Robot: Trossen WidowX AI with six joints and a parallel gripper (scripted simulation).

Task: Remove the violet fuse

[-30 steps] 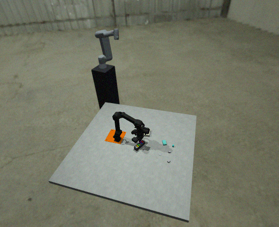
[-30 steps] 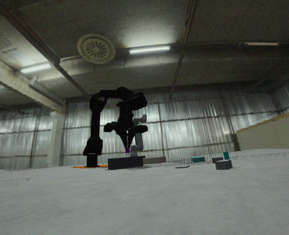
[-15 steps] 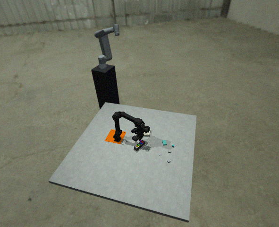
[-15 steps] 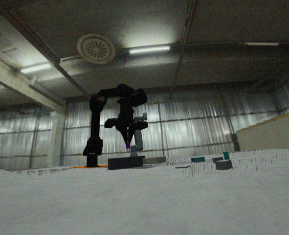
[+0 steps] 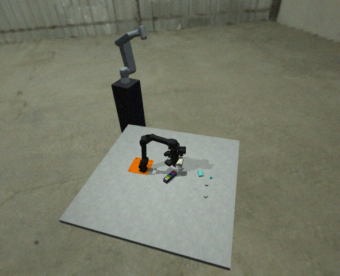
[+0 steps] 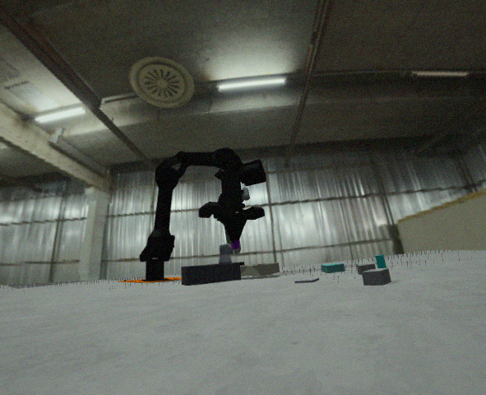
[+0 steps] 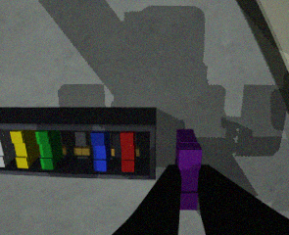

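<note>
Right now the beige tray is 12 cm to the left of my gripper tip, 9 cm below it and 4 cm behind it. Round my gripper tip: green fuse 9 cm to the right, 7 cm below, 1 cm behind; then blue fuse 7 cm below, 6 cm to the right; then violet fuse 1 cm below.
</note>
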